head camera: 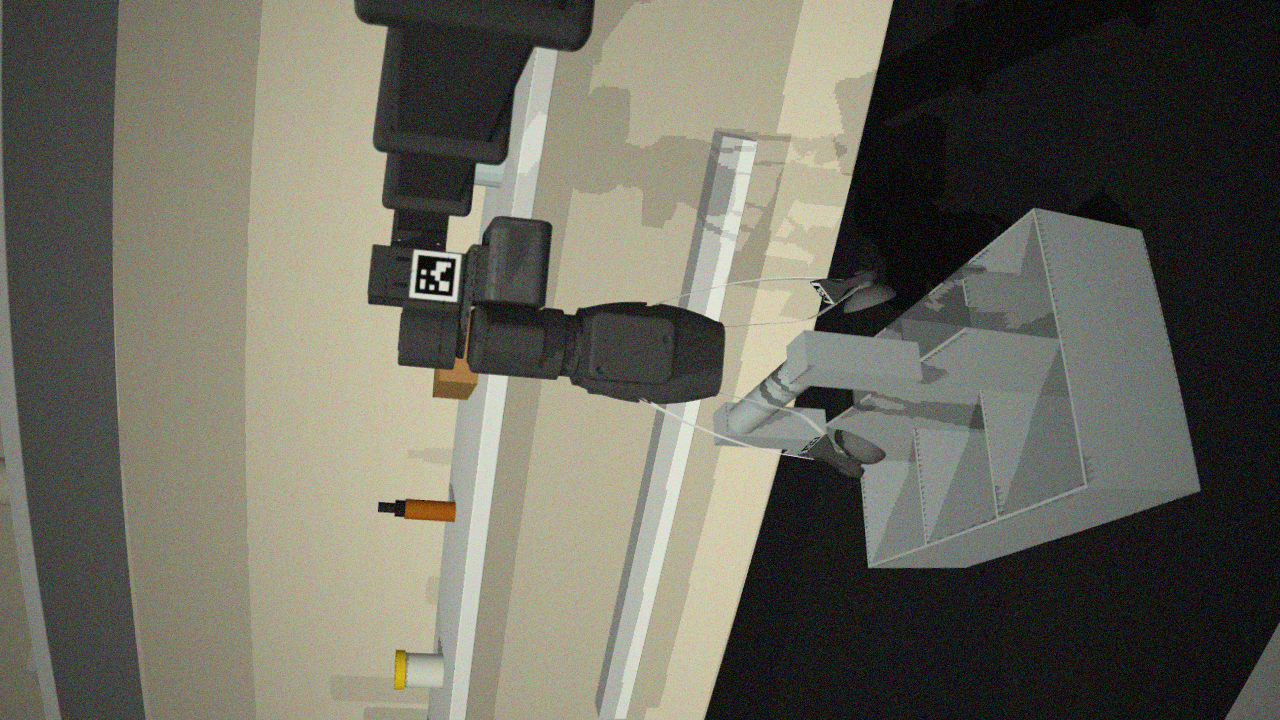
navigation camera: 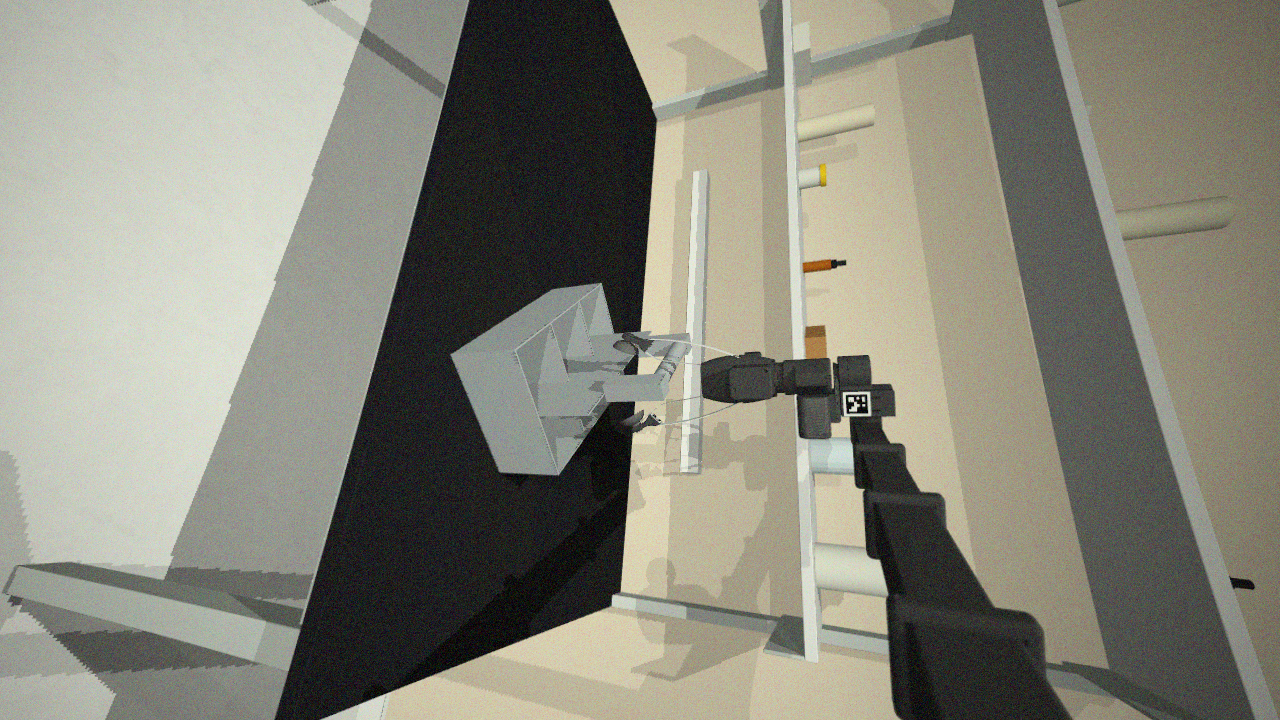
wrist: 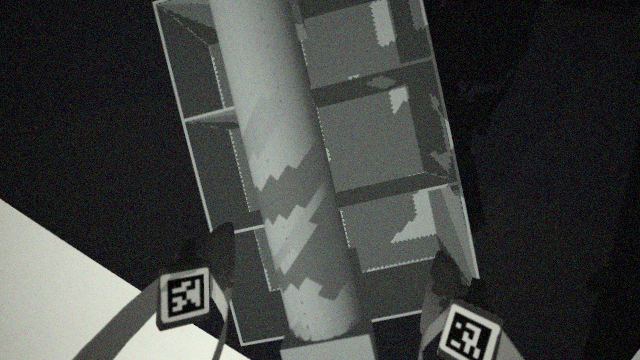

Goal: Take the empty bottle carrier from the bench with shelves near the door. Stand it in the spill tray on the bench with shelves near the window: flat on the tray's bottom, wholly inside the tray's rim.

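The grey, empty bottle carrier stands on the black bench top. Its open compartments face the gripper, and its round handle bar runs between two end posts. My gripper is open over the carrier. Its fingers stand apart on either side of the handle, near one end of the bar in the wrist view, with the cups close to the compartment rims. A gap shows between each cup and the bar. The spill tray does not show.
Behind the bench top runs a pale wall rail. Above it, a shelf holds an orange-brown box, an orange bottle, a yellow-lidded white jar and pale cylinders.
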